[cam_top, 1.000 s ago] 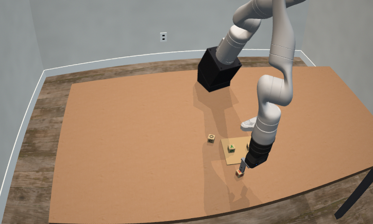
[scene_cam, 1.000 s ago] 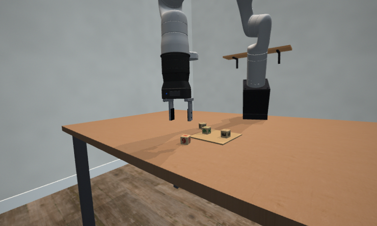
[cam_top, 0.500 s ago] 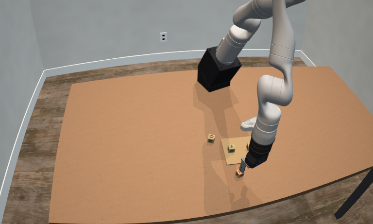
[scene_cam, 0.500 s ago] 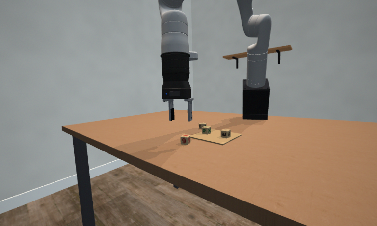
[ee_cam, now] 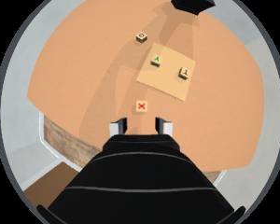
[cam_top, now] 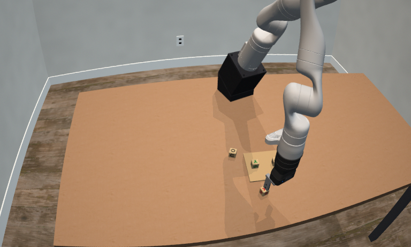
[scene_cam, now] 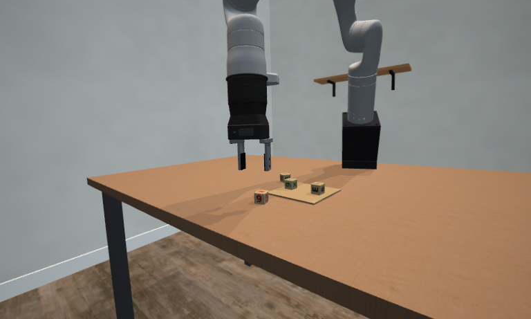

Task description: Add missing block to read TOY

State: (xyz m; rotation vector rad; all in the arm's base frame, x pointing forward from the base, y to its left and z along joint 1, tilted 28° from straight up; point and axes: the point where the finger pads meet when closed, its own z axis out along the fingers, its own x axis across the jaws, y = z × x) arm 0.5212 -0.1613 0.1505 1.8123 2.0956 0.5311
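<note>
Now: the O block 24 cm behind my hand, 4 cm to the right of it and 9 cm below it. Round my hand: tan mat: 15 cm behind, 6 cm to the left, 10 cm below.
</note>
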